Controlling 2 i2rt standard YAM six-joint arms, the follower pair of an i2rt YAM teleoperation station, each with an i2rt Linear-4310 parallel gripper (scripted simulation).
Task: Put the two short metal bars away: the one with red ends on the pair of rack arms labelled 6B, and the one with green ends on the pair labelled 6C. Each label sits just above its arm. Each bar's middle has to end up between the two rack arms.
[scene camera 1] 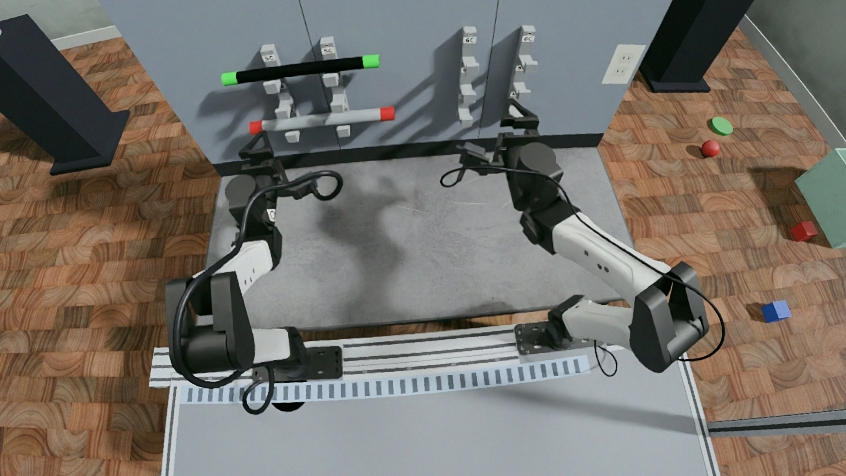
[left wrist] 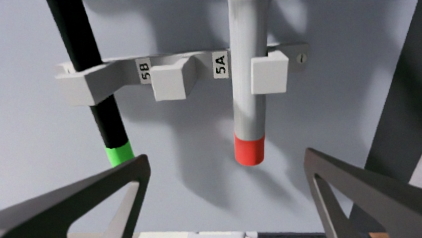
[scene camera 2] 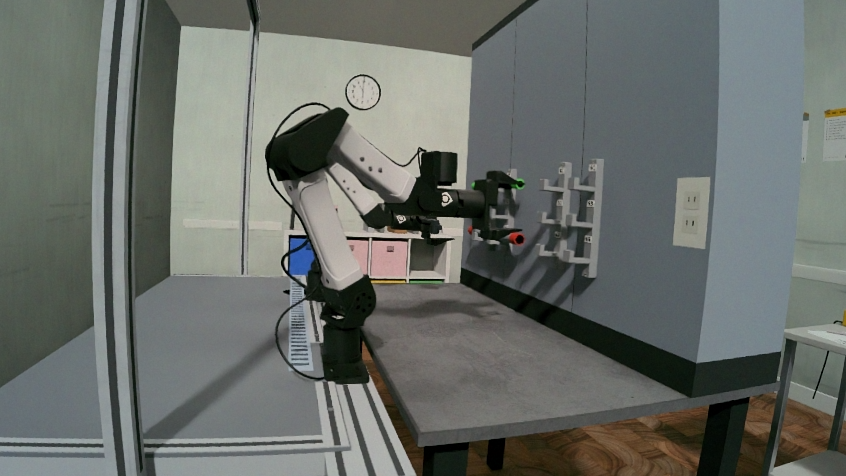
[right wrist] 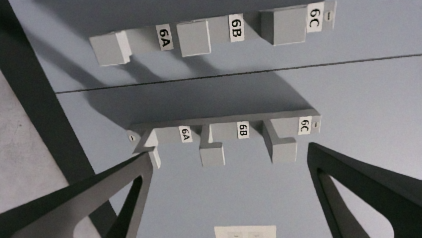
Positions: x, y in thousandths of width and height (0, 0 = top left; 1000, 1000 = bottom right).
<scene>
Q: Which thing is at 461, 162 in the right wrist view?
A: A rack strip.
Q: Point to an outlet plate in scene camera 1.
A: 754, 104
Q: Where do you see a rack strip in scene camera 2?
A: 668, 356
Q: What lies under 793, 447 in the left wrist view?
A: A blue-grey wall.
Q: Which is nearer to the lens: the red-ended bar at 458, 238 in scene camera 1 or the green-ended bar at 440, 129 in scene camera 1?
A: The green-ended bar.
</scene>
